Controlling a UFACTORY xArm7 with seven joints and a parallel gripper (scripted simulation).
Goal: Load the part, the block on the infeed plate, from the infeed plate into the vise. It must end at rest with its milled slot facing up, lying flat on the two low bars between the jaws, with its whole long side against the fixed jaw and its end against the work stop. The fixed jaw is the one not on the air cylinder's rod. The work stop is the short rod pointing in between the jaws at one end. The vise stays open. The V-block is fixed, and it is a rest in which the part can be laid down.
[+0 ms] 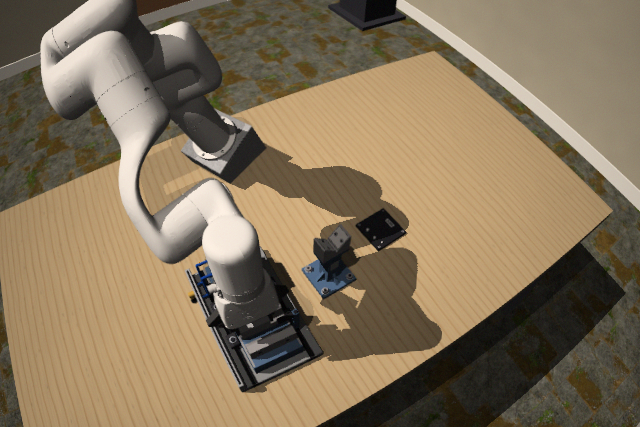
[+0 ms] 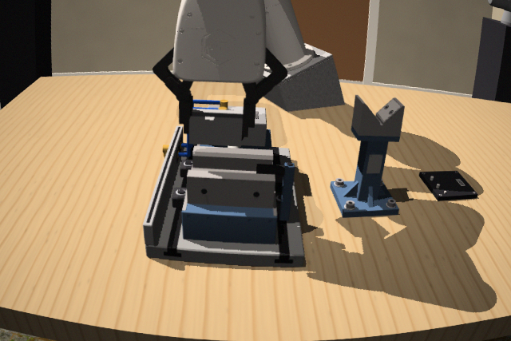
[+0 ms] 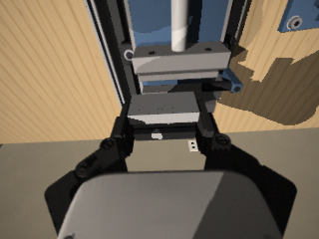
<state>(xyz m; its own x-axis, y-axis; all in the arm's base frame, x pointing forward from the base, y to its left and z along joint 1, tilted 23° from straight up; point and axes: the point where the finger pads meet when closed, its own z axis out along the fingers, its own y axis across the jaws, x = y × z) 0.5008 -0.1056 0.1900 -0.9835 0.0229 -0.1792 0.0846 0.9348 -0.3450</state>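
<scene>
My gripper is now right at the part. Round my hand: work stop (10 mm ahead, 70 mm to the left, 60 mm below); fixed jaw (30 mm ahead, 20 mm to the left, 70 mm below); moving jaw (30 mm behind, 20 mm to the left, 70 mm below).
</scene>
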